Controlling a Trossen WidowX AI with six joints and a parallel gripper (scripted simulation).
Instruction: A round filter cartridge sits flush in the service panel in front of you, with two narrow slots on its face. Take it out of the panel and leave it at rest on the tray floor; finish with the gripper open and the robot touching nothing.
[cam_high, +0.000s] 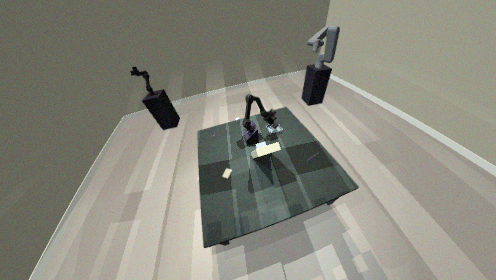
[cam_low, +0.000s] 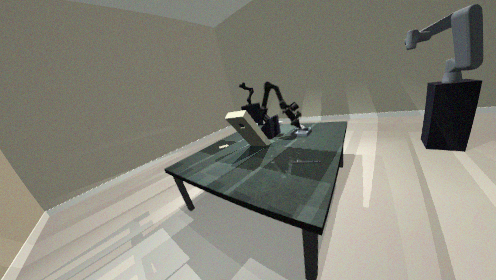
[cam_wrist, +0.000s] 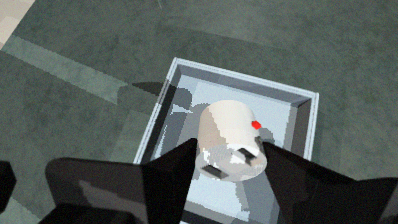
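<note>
My gripper tip is right at the round filter cartridge. Also, from my gripper tip: small cream block (600 mm to the right, 470 mm ahead, 60 mm below); then cream service panel (420 mm ahead, 240 mm to the right, 120 mm above); then tray (50 mm below).
</note>
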